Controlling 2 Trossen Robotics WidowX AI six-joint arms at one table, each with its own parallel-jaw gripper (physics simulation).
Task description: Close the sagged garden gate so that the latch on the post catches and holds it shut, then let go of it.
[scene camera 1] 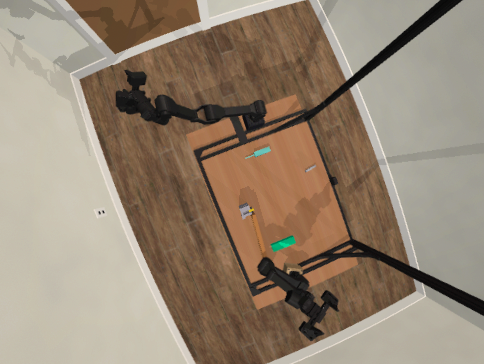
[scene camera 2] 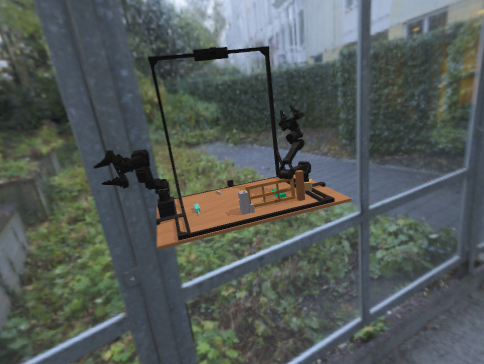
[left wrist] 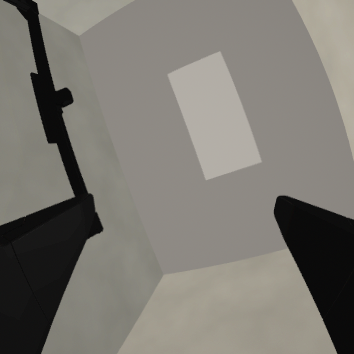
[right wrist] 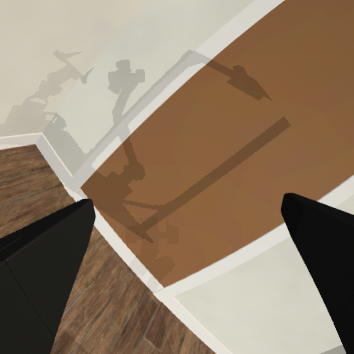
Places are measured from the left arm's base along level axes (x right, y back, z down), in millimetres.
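Where they show: left gripper, between the fingertips: (scene camera 1: pixel 330 321) (scene camera 2: pixel 285 107) (left wrist: pixel 186 204); right gripper, between the fingertips: (scene camera 1: pixel 124 80) (scene camera 2: pixel 97 175) (right wrist: pixel 189 205); left arm's base, origin of its link: (scene camera 1: pixel 293 276) (scene camera 2: pixel 304 180); right arm's base, origin of its link: (scene camera 1: pixel 254 116) (scene camera 2: pixel 165 200).
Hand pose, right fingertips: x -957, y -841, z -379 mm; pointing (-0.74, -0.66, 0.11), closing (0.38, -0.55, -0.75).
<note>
Each offset is from my right fingertips to the top centre of the thing. "spot": to the spot under its first point.
The brown slatted gate {dx +667, dy +621, dz +287 mm} (scene camera 1: pixel 258 234) (scene camera 2: pixel 264 195) stands between the brown hinge post {spot: dx +773, dy +825, dz +357 mm} (scene camera 2: pixel 300 186) and the grey latch post {spot: dx +592, dy +496, dz +373 mm} (scene camera 1: pixel 244 212) (scene camera 2: pixel 243 203). Its free end is right beside the latch post, by a small yellow piece {spot: dx +624, dy +471, dz +321 mm} (scene camera 1: pixel 251 210). Whether the latch has caught is too small to tell. My left gripper (scene camera 1: pixel 324 320) (scene camera 2: pixel 286 109) (left wrist: pixel 186 204) is open and empty, raised high beyond the hinge end, away from the gate. My right gripper (scene camera 1: pixel 123 84) (scene camera 2: pixel 100 175) (right wrist: pixel 189 205) is open and empty, outside the table's far end. The left arm hides the hinge end in scene camera 1.
A green block {dx +870, dy +663, dz +422 mm} (scene camera 1: pixel 283 243) lies beside the gate. A teal tool {dx +618, dy +137, dz +427 mm} (scene camera 1: pixel 262 151) (scene camera 2: pixel 197 207) lies near the right arm's base. A small grey piece {dx +969, dy +169, dz +438 mm} (scene camera 1: pixel 310 168) (scene camera 2: pixel 218 192) lies near the far rail. A tan block (scene camera 1: pixel 294 270) is by the left arm. Black frame bars edge the table.
</note>
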